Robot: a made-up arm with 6 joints. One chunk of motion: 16 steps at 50 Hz.
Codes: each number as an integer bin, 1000 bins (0 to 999) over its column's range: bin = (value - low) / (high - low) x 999, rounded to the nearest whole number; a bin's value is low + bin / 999 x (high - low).
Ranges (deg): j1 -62..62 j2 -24..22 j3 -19..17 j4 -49..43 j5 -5..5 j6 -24..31
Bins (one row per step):
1: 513 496 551 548 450 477
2: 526 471 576 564 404 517
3: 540 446 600 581 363 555
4: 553 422 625 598 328 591
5: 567 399 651 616 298 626
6: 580 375 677 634 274 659
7: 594 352 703 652 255 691
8: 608 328 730 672 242 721
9: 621 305 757 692 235 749
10: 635 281 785 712 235 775
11: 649 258 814 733 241 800
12: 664 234 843 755 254 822
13: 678 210 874 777 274 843
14: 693 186 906 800 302 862
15: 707 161 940 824 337 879
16: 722 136 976 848 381 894
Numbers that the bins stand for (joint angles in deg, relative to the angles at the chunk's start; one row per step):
1: 1.68 -1.16 0.86 1.47 -0.50 2.26
2: 3.29 -2.31 1.76 2.94 -0.96 4.46
3: 5.03 -3.46 2.62 4.51 -1.37 6.56
4: 6.64 -4.57 3.52 6.07 -1.72 8.54
5: 8.38 -5.63 4.46 7.73 -2.02 10.46
6: 9.99 -6.73 5.40 9.39 -2.26 12.28
7: 11.73 -7.79 6.33 11.04 -2.45 14.04
8: 13.47 -8.90 7.31 12.89 -2.58 15.69
9: 15.08 -9.96 8.28 14.73 -2.65 17.24
10: 16.82 -11.06 9.29 16.57 -2.65 18.67
11: 18.56 -12.12 10.33 18.50 -2.59 20.04
12: 20.42 -13.23 11.38 20.53 -2.46 21.26
13: 22.16 -14.33 12.50 22.56 -2.26 22.41
14: 24.02 -15.44 13.65 24.67 -1.98 23.46
15: 25.76 -16.59 14.87 26.88 -1.63 24.39
16: 27.62 -17.74 16.17 29.09 -1.19 25.22

